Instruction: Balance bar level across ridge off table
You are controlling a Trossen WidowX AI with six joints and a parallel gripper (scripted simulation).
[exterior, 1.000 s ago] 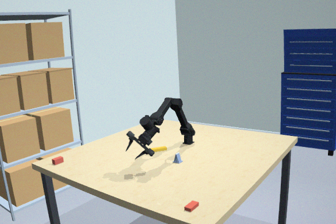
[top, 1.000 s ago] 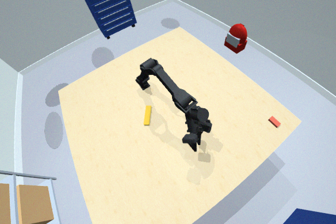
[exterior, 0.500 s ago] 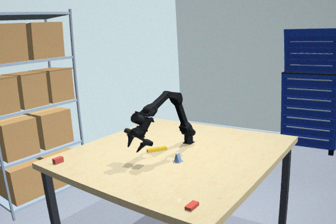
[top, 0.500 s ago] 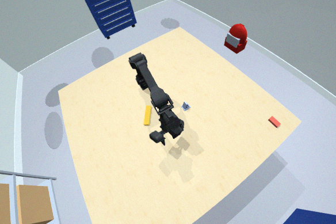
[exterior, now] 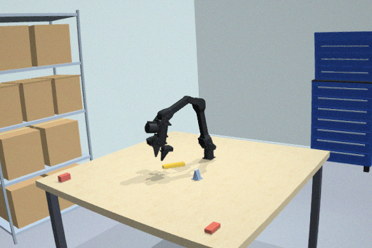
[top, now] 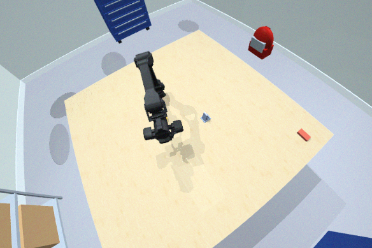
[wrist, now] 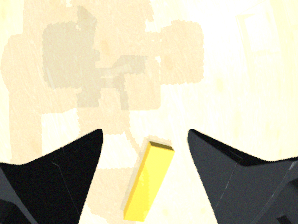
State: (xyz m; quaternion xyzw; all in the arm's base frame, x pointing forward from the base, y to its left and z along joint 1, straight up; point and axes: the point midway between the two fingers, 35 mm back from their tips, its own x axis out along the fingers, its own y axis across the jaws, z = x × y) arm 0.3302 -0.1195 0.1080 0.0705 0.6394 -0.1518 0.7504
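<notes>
My gripper tip is now 10 cm past the yellow bar, 2 cm to the right of it and 7 cm above it. From my gripper tip the other things lie so: red block 41 cm ahead, 38 cm to the right, 6 cm below.
</notes>
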